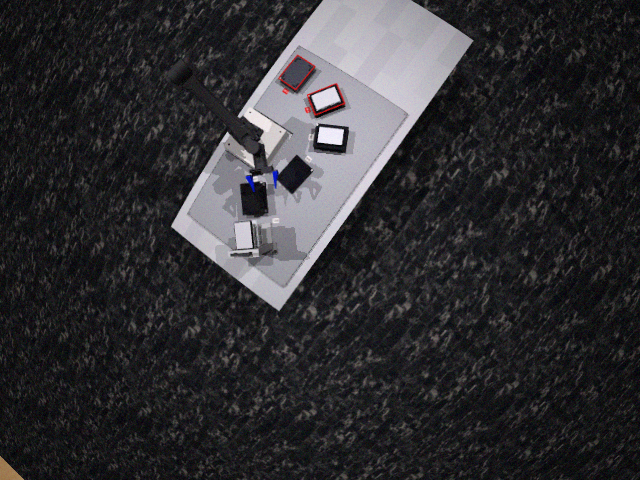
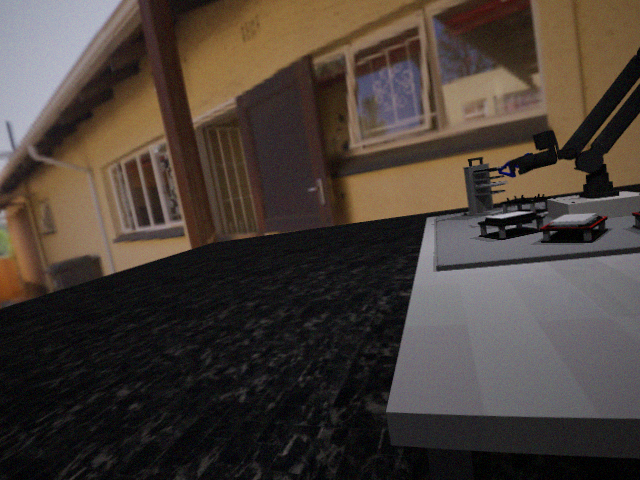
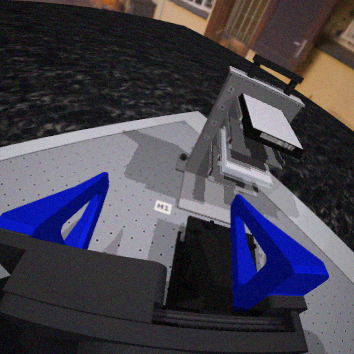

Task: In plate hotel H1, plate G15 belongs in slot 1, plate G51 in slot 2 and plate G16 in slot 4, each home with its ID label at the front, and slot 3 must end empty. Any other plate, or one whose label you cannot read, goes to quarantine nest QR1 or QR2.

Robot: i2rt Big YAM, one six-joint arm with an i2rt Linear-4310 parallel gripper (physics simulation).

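Places are measured from the arm's base along level axes (x right, y down, z ahead), in centimetres.
Where they show: gripper, between the fingertips: (image 1: 264, 190) (image 2: 505, 168) (image 3: 171, 189); arm's base, origin of its link: (image 2: 598, 196).
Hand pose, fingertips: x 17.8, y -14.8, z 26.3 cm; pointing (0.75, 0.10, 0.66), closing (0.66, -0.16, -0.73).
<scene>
Things, the pixels of their top centre, and the offset from my fingertips. "*": a spot on its surface instead.
- black plate with a white top, centre of its top: (image 3: 269, 116) (image 1: 243, 235) dx +22.4, dy -1.3, dz +2.6 cm
- pale plate, centre of its top: (image 3: 245, 151) (image 2: 490, 182) dx +22.4, dy +5.8, dz +2.6 cm
- white-topped plate, centre of its top: (image 2: 509, 214) (image 1: 330, 135) dx -38.7, dy +14.5, dz +8.5 cm
- second red-rimmed nest, centre of its top: (image 1: 296, 71) dx -58.9, dy +16.3, dz -26.0 cm
- black top handle, a spot on its surface: (image 3: 275, 68) * dx +27.8, dy -6.8, dz +7.6 cm
Plate hotel H1 (image 1: 255, 253) (image 2: 471, 191) (image 3: 212, 120) stands upright at the table's end. A black plate with a white top (image 1: 244, 235) (image 3: 272, 120) sits high in it; its front label is too blurred to read. A pale plate (image 3: 245, 172) sits lower; its exact slot and label are unclear. One white-topped plate (image 1: 330, 135) (image 2: 509, 217) lies on a black nest, another (image 1: 326, 98) (image 2: 576, 220) on a red-rimmed nest. A second red-rimmed nest (image 1: 297, 72) holds no visible plate. My gripper (image 1: 264, 188) (image 3: 171, 189) is open and empty, above the table before the hotel.
A black nest (image 1: 253, 198) (image 3: 202, 270) lies between the arm base and the hotel, below my gripper. Another black nest (image 1: 295, 174) lies beside it. The pale arm base (image 1: 271, 126) (image 2: 563, 206) stands at the table's edge. The hotel has a black top handle (image 3: 275, 68).
</scene>
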